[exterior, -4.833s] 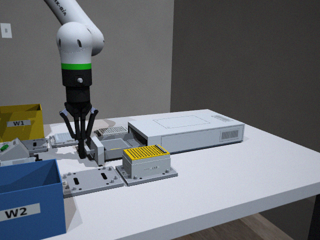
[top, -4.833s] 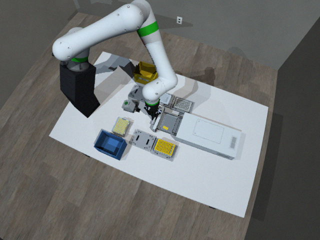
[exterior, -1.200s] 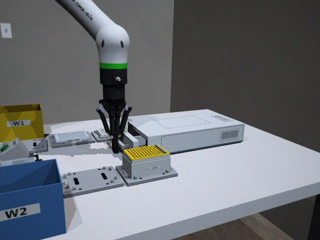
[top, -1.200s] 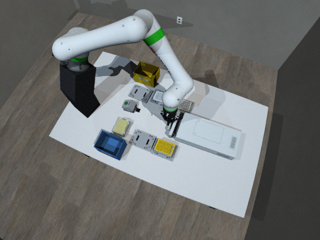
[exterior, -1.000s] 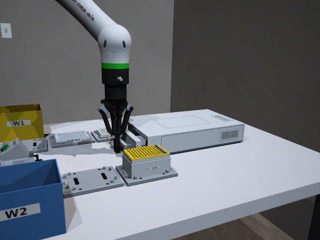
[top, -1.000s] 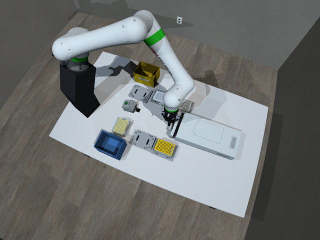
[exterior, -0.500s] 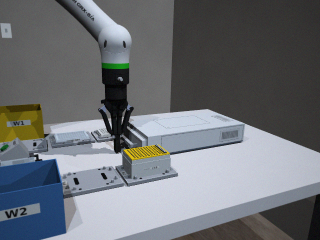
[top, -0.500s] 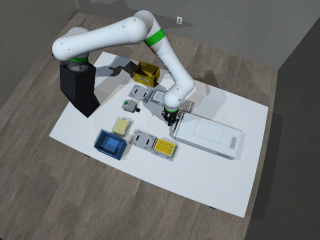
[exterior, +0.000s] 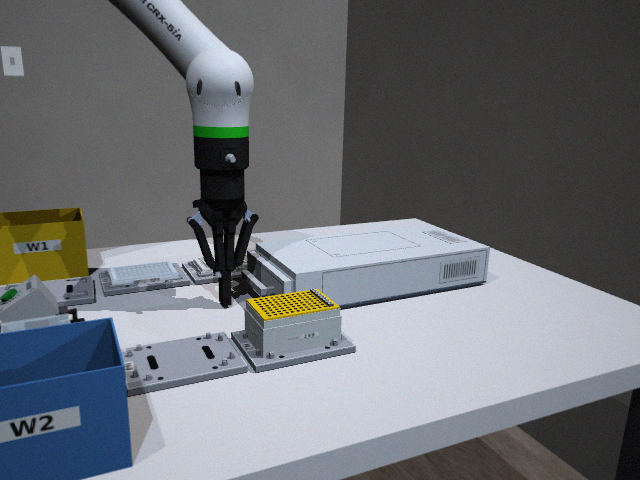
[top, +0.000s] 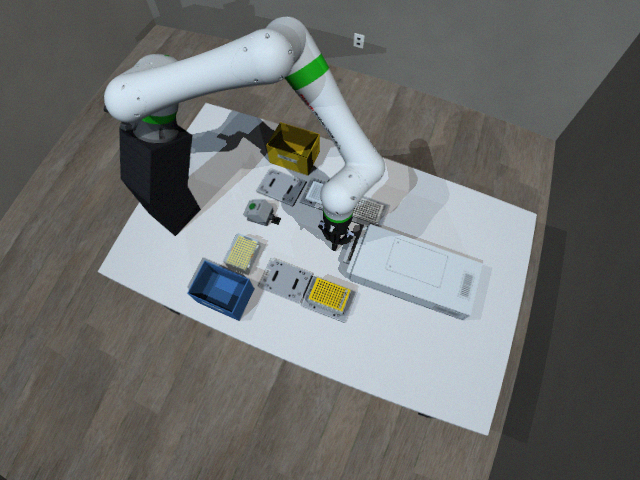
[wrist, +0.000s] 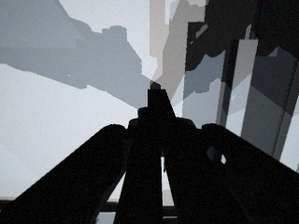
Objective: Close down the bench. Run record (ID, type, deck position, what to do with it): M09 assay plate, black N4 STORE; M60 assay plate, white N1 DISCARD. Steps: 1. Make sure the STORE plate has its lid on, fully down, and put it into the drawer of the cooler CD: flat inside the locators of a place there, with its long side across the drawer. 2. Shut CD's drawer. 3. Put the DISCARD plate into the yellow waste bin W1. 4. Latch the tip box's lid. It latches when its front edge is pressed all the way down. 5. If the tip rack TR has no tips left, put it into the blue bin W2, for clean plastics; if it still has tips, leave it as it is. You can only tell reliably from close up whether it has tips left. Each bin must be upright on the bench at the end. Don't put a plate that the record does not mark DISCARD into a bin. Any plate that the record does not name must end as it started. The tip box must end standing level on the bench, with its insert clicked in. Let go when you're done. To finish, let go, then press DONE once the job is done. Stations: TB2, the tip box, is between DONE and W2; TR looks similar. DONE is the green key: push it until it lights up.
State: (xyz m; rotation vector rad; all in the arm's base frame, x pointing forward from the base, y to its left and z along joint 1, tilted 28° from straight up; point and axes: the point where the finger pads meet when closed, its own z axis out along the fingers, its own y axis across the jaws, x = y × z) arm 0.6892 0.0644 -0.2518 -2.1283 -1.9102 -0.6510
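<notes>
Now: the white plate 180 mm to the left of my hand, 70 mm ahead of it and 20 mm below it. Also, from my hand: cooler drawer: 200 mm ahead, 10 mm to the right; black plate: 170 mm ahead, 20 mm below, 10 mm to the right; yellow-topped tip rack TR: 200 mm to the right, 30 mm ahead, 20 mm above.
</notes>
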